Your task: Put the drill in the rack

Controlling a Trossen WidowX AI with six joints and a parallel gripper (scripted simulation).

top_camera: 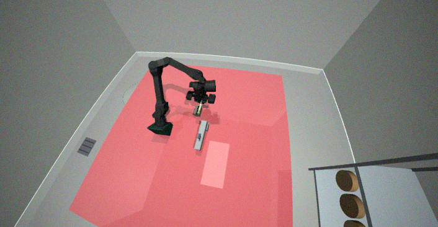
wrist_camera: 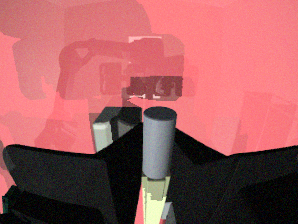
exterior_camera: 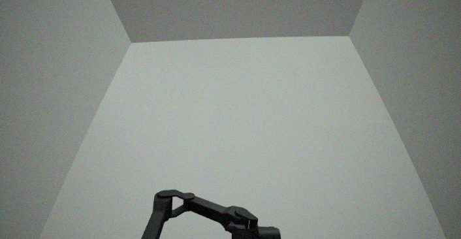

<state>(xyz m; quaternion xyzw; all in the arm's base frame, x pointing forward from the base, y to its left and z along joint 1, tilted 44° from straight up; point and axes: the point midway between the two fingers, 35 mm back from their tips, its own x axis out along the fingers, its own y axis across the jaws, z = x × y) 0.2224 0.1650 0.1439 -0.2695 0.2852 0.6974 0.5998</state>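
The rack is 4 cm to the right of my gripper tip, 4 cm below it and 3 cm behind it. Also, from my gripper tip: key: 23 cm to the right, 5 cm ahead, 1 cm below; drill: 4 cm to the right, 3 cm above.
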